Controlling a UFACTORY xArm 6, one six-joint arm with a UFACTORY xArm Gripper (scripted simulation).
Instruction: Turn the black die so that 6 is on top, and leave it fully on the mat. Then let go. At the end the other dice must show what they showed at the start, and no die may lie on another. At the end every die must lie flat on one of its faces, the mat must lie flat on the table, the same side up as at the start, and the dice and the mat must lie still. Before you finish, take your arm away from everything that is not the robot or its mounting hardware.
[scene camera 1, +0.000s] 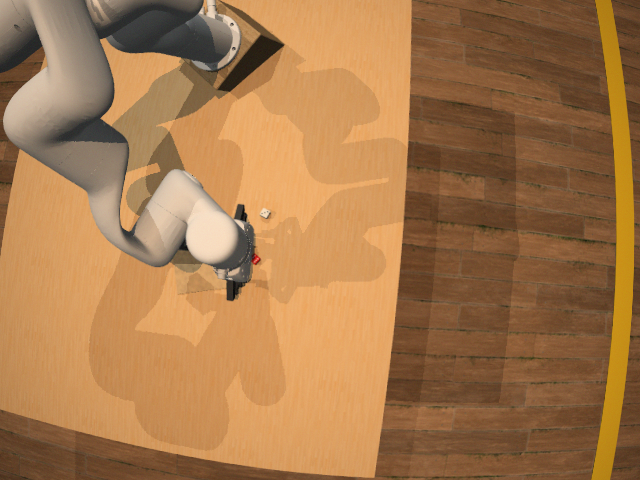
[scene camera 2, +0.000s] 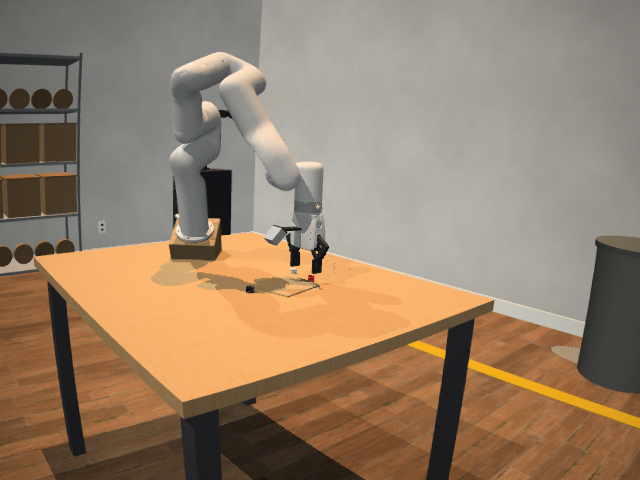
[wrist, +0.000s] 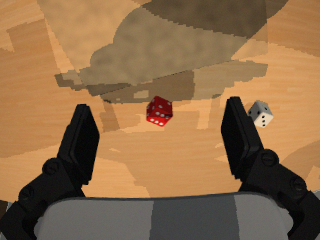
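Note:
Tan mat (scene camera 1: 191, 275), also (scene camera 2: 279, 285) and (wrist: 109, 52). My gripper (scene camera 2: 305, 269), also (scene camera 1: 241, 256) and (wrist: 158, 116).

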